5 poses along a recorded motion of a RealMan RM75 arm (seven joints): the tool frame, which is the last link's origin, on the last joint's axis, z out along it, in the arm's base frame.
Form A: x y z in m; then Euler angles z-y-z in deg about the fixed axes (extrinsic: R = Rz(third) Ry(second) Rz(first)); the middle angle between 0 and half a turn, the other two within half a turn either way.
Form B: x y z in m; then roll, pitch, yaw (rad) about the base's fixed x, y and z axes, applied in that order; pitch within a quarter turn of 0, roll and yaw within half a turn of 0. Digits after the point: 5 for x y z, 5 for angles.
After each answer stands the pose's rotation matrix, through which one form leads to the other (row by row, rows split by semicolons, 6 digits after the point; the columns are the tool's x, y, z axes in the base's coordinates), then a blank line. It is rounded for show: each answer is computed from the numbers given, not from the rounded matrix.
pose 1, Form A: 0.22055 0.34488 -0.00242 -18.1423 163.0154 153.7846
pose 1, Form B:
0.22055 0.34488 -0.00242 -3.04677 0.28129 -0.12747
0.952905 -0.152621 -0.262068; -0.122127 -0.984090 0.129041; -0.277593 -0.090958 -0.956383

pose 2, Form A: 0.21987 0.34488 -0.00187 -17.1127 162.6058 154.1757
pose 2, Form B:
0.21987 0.34488 -0.00187 -3.04967 0.28975 -0.13863
0.949123 -0.163573 -0.269090; -0.132423 -0.982602 0.130224; -0.285709 -0.087965 -0.954271

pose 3, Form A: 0.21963 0.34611 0.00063 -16.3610 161.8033 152.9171
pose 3, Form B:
0.21963 0.34611 0.00063 -3.04926 0.30431 -0.17296
0.939819 -0.198585 -0.278038; -0.164196 -0.976128 0.142175; -0.299635 -0.087966 -0.949990

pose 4, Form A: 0.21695 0.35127 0.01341 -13.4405 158.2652 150.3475
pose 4, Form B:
0.21695 0.35127 0.01341 -3.04920 0.36845 -0.26572
0.900145 -0.293553 -0.321816; -0.244983 -0.952060 0.183207; -0.360169 -0.086073 -0.928908

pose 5, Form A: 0.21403 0.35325 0.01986 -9.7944 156.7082 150.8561
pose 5, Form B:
0.21403 0.35325 0.01986 -3.06849 0.40025 -0.32288
0.873373 -0.343438 -0.345354; -0.292219 -0.936763 0.192569; -0.389651 -0.067265 -0.918503

